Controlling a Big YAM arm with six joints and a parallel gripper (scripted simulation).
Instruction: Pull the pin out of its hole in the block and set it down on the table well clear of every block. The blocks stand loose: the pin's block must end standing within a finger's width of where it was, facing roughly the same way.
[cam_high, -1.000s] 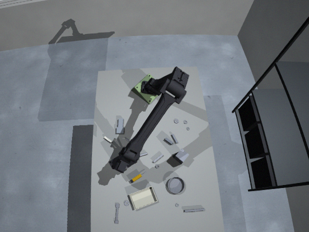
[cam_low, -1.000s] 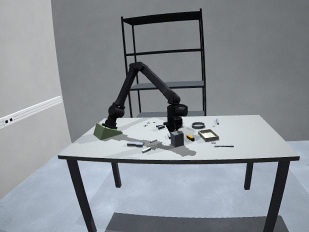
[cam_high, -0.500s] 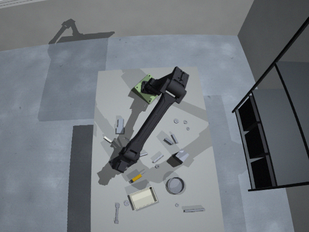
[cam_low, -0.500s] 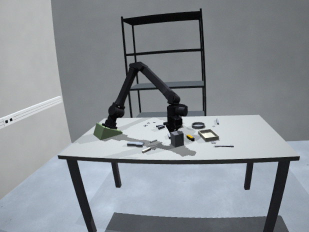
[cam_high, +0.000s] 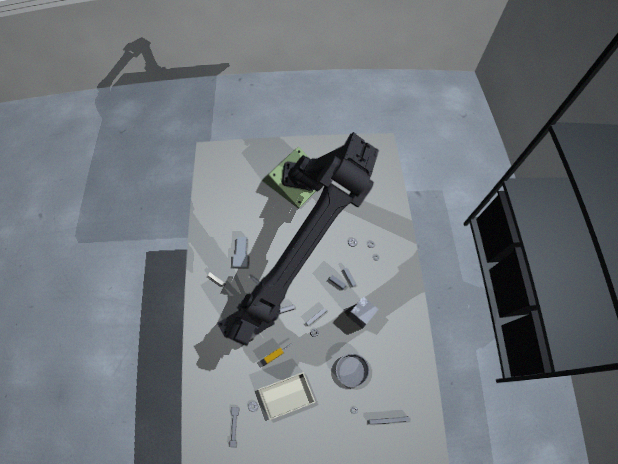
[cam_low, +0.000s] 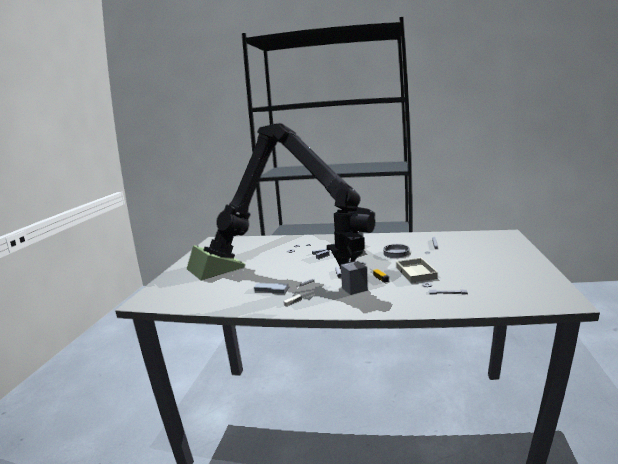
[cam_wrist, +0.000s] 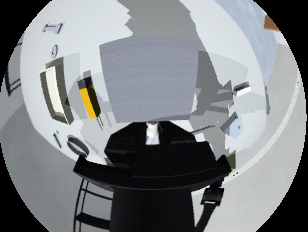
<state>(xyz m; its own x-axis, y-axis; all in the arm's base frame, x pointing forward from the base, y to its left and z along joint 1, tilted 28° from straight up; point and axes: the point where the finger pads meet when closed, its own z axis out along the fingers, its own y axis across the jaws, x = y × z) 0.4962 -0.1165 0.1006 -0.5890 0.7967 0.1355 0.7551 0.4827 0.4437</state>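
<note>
The pale pin is 2 cm to the right of my hand, 2 cm ahead of it and 1 cm above it. Also, from my hand: white bar: 17 cm to the right, 12 cm behind, 3 cm below; then grey block: 4 cm to the right, 3 cm ahead, 1 cm above; then shallow cream tray: 22 cm ahead, 11 cm to the left, 3 cm below.
</note>
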